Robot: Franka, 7 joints.
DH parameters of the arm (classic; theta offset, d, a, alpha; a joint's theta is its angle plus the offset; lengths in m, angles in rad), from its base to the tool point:
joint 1: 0 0.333 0 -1.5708
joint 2: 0 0 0 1.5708
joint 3: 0 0.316 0.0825 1.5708
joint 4: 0 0 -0.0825 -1.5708
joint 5: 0 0.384 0 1.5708
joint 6: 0 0 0.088 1.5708
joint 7: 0 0.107 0 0
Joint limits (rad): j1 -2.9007..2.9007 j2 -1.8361..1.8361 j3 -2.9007..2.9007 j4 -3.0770..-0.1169 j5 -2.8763..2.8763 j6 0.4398..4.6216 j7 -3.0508..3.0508
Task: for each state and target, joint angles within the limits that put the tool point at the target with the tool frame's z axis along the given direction. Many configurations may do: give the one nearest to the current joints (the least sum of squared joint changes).
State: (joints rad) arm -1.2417 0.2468 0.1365 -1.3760 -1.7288 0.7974 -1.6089
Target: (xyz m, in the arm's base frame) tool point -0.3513 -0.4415 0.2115 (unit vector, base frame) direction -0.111 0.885 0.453
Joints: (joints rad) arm -1.9366 0.9486 -0.1263 -1.4719 -1.0517 0.6433 -1.6089
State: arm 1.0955 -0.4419 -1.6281 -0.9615 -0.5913 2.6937 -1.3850
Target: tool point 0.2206 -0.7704 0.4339 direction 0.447 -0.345 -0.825
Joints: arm 1.2974 -1.0527 -2.0672 -1.0000 -0.6295 2.2084 -1.3850
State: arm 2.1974 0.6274 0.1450 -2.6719 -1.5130 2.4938 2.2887
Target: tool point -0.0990 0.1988 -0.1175 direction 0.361 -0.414 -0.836
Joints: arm 1.7170 1.1324 0.0520 -2.4059 -1.2307 2.7891 2.2887
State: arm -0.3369 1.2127 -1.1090 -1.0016 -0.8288 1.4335 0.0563
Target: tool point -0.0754 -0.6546 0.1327 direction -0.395 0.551 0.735
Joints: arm -1.1817 1.8361 -1.0893 -0.6420 -0.9298 0.7525 0.0563
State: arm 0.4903 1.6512 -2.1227 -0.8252 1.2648 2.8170 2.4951
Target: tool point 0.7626 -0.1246 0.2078 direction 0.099 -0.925 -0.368
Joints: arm 0.6084 1.8361 -1.6614 -1.1723 0.7305 2.1881 2.4951
